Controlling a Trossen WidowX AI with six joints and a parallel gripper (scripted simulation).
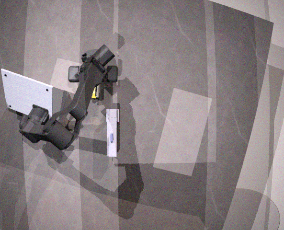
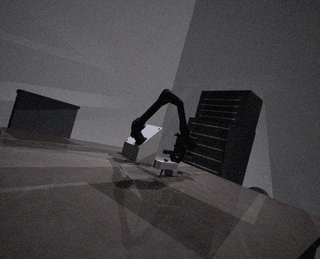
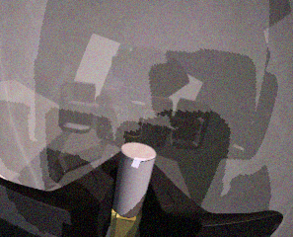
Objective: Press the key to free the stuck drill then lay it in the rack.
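The drill lies 4 cm to the right of my gripper tip, 4 cm above it and 1 cm ahead of it. From my gripper tip the other things lie so: blue-grey key: 21 cm to the right, 15 cm ahead, 4 cm above; beige rack: 5 cm to the right, 1 cm ahead, 1 cm above.
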